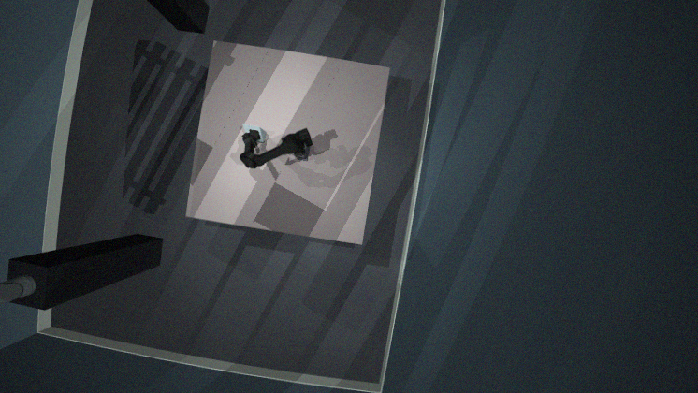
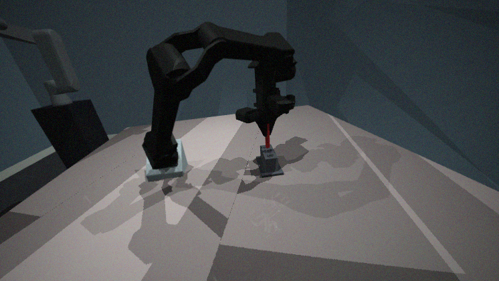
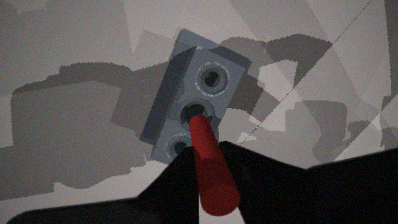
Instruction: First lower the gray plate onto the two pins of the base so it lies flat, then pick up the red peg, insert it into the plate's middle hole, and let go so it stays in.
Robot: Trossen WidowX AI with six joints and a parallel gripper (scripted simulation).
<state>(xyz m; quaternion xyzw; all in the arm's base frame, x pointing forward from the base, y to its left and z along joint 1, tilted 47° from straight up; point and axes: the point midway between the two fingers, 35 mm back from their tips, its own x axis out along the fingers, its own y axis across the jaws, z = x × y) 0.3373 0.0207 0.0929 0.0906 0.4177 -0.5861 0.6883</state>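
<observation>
Right now my gripper tip is right at the red peg. From my gripper tip the other things lie so: gray plate 7 cm below; flat base 10 cm below.
</observation>
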